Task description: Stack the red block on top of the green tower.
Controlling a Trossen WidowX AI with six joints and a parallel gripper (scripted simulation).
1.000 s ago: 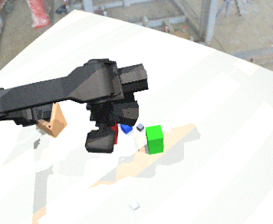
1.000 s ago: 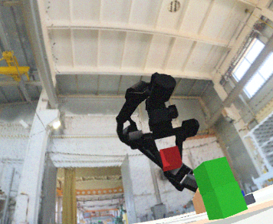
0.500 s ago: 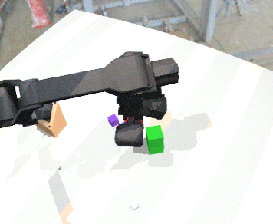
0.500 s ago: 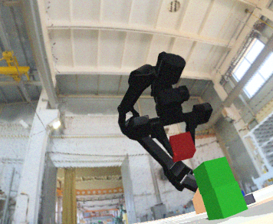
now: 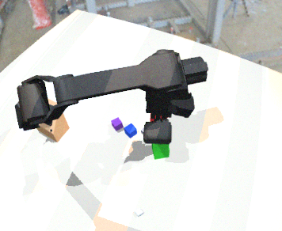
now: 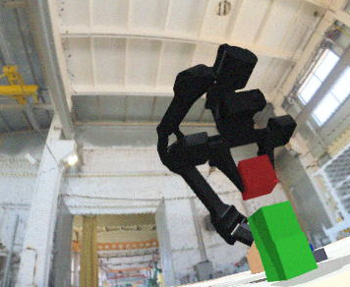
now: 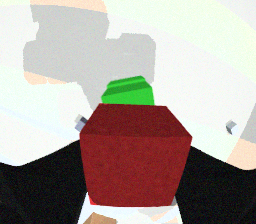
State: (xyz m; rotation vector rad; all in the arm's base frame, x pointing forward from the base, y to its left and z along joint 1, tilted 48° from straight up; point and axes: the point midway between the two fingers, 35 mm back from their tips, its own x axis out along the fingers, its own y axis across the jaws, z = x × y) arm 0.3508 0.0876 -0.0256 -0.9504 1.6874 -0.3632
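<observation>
My gripper tip is now 7 cm past the small grey block, 5 cm to the right of it and 12 cm above it. Round my gripper tip: red block: 2 cm above; then small blue block: 11 cm behind, 2 cm to the left, 11 cm below; then purple block: 16 cm behind, 3 cm to the left, 11 cm below.
</observation>
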